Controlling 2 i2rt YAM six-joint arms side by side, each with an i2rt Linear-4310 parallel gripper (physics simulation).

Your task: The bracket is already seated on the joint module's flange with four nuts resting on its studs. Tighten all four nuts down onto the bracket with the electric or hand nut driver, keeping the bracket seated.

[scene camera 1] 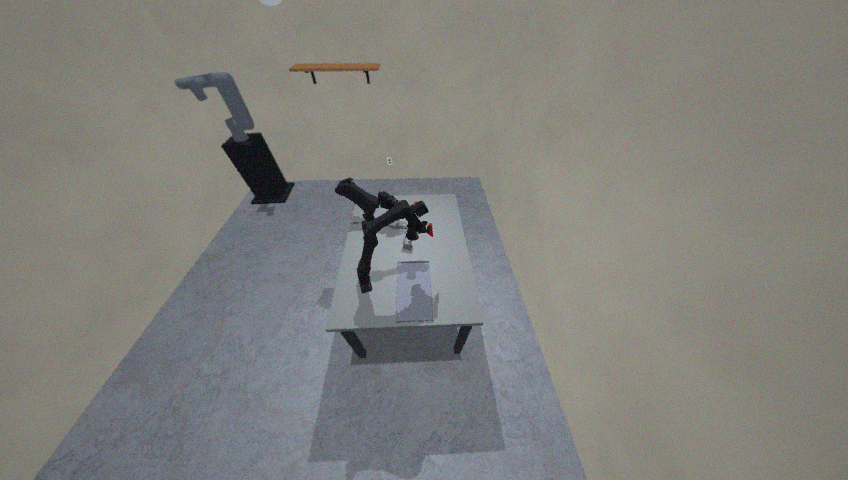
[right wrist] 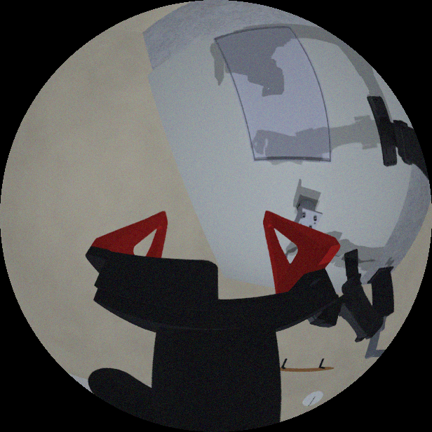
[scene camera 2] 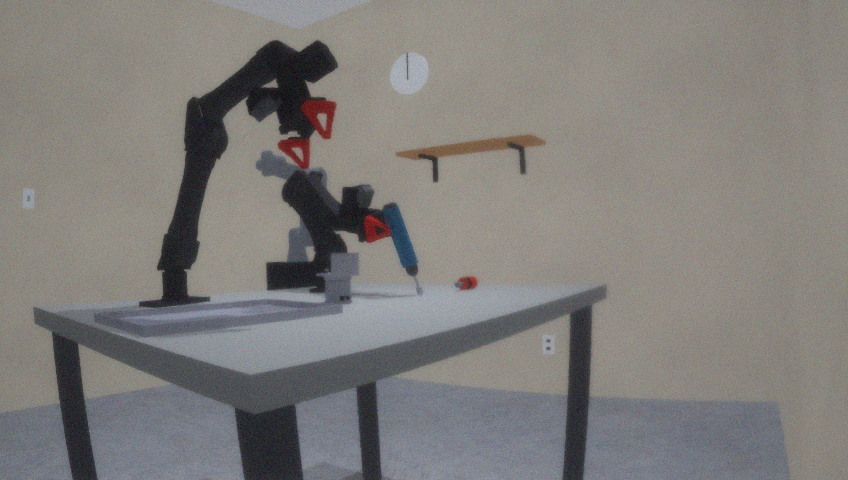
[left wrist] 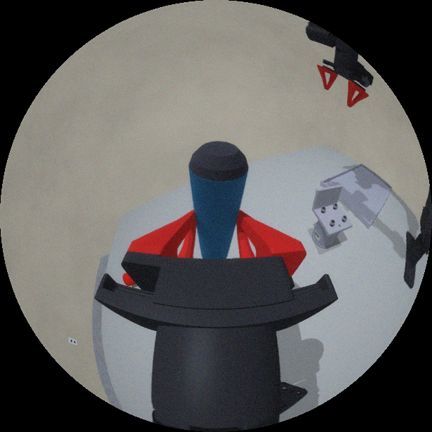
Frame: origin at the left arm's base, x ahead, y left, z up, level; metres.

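Where they show: left gripper, between the fingertips: (scene camera 2: 396, 228); right gripper, between the fingertips: (scene camera 1: 425, 237) (scene camera 2: 315, 154); left arm's base, origin of its link: (scene camera 1: 370, 220); right arm's base, origin of its link: (scene camera 1: 364, 279) (scene camera 2: 175, 303).
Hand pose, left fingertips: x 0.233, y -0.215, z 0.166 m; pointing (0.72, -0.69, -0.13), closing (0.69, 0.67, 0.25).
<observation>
Each offset is from my left fingertips to the top centre of the thing. Level surfaces: height alone.
The grey L-shaped bracket (scene camera 2: 345, 262) (left wrist: 328, 199) (right wrist: 311, 219) sits on the joint module @(dx -0.113, dy -0.177, dz -0.092 m) (scene camera 2: 337, 290) (left wrist: 325, 237). Four nuts show on its flat face in the left wrist view; how far down they sit is too small to tell. My left gripper (scene camera 2: 387, 228) (left wrist: 216, 215) is shut on a blue nut driver @(dx +0.019, dy +0.001, dz +0.066 m) (scene camera 2: 401, 237) (left wrist: 218, 205) with a dark cap. The driver is tilted, its tip low by the table top, right of the bracket and apart from it in scene camera 2. My right gripper (scene camera 2: 308, 133) (left wrist: 336, 96) (right wrist: 215, 216) is open and empty, high above the table.
A red driver @(dx +0.165, dy +0.150, dz -0.132 m) (scene camera 2: 467, 282) (left wrist: 129, 279) lies on the table @(dz -0.166 m) (scene camera 2: 476, 315), right of the blue driver's tip in scene camera 2. A shallow grey tray @(dx -0.257, dy -0.509, dz -0.150 m) (scene camera 1: 404, 297) (scene camera 2: 142, 330) (right wrist: 292, 159) lies beside the joint module. The right arm stands behind the tray.
</observation>
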